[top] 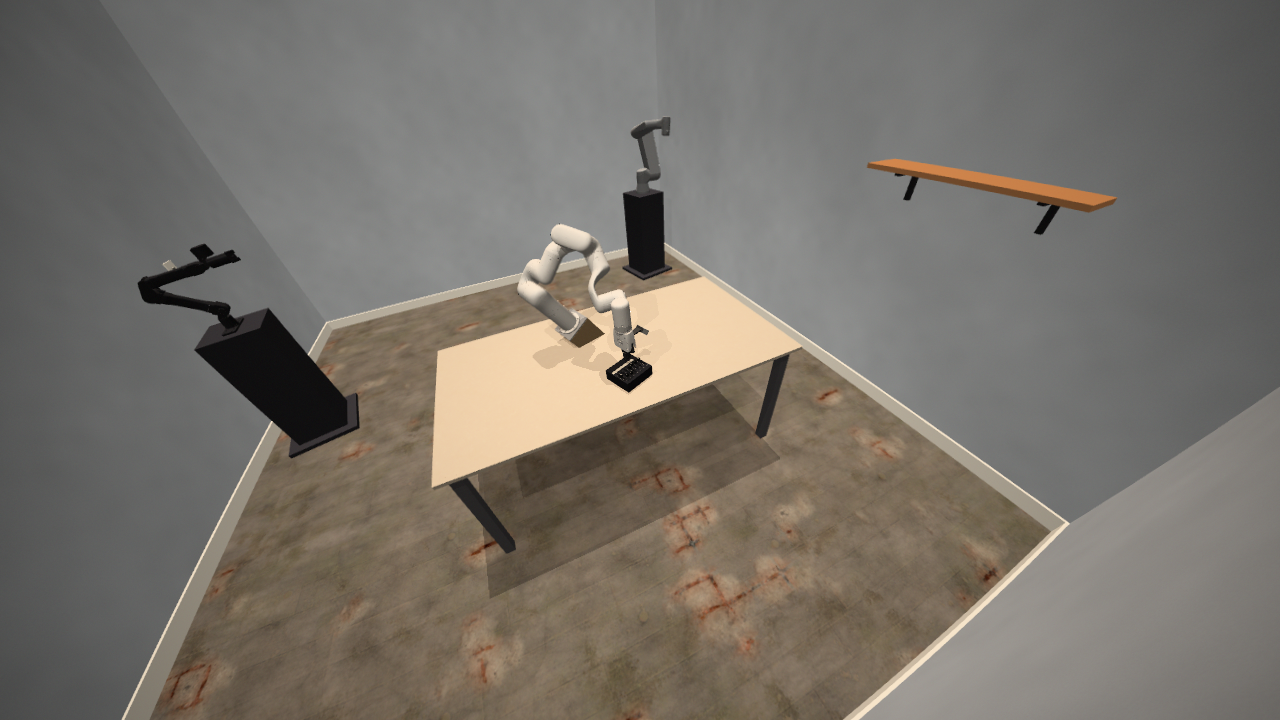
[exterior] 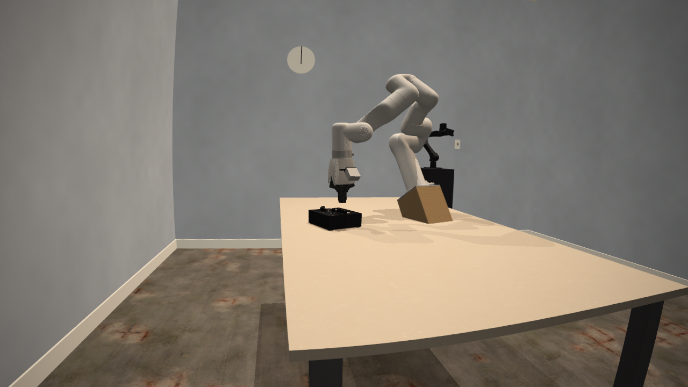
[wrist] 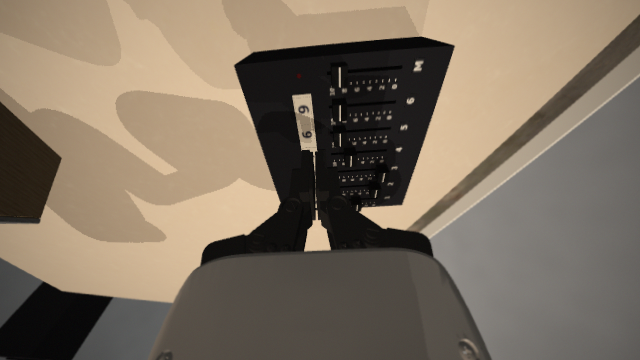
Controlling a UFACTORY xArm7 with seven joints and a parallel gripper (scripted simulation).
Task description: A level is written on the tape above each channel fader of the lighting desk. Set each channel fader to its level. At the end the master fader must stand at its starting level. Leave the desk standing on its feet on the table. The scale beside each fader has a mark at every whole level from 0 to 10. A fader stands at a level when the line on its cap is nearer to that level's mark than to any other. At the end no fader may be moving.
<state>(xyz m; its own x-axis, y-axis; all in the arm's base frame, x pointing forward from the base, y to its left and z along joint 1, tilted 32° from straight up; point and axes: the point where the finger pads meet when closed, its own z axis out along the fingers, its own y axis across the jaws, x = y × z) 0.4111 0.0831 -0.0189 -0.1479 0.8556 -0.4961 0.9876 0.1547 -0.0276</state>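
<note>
Right now my hand is 50 mm above the channel 5 fader cap, 20 mm short of it and 10 mm to the right of it. Round my hand: master fader cap 60 mm to the left, 50 mm below, 10 mm ahead; channel 4 fader cap 50 mm below, 30 mm ahead, 10 mm to the right; channel 6 fader cap 50 mm below, 30 mm to the left, 10 mm ahead.
</note>
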